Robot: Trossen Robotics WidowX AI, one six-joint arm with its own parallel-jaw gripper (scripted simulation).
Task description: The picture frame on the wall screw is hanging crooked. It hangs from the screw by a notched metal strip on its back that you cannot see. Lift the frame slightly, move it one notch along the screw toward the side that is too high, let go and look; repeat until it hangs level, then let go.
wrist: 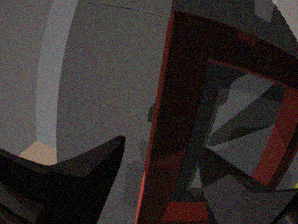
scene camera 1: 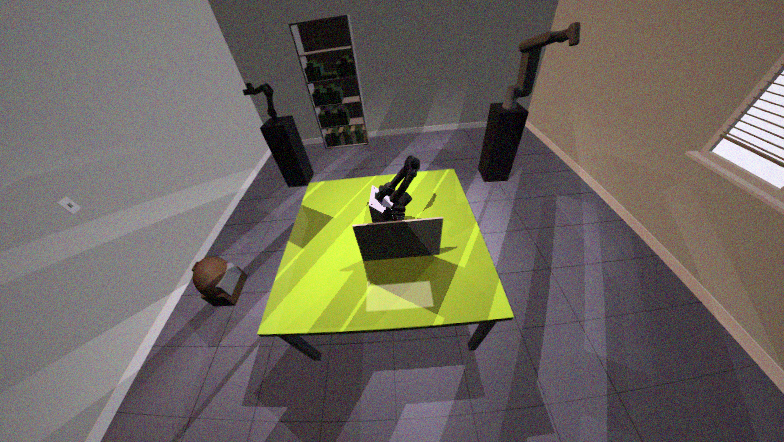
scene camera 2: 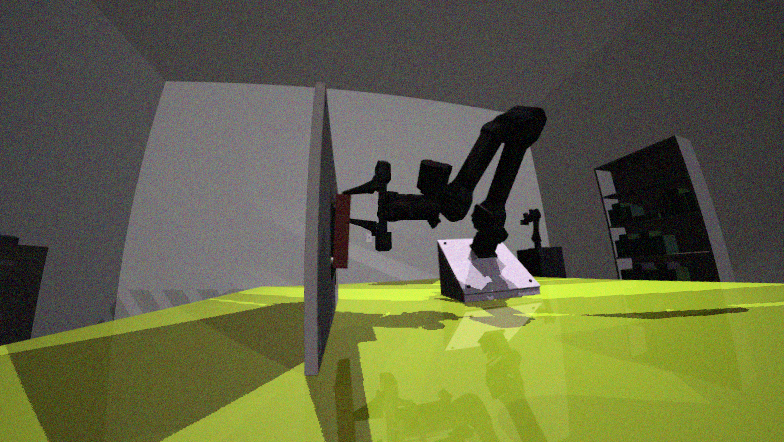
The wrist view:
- gripper: 163,148
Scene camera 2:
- gripper: 341,206
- dark red picture frame: 342,213
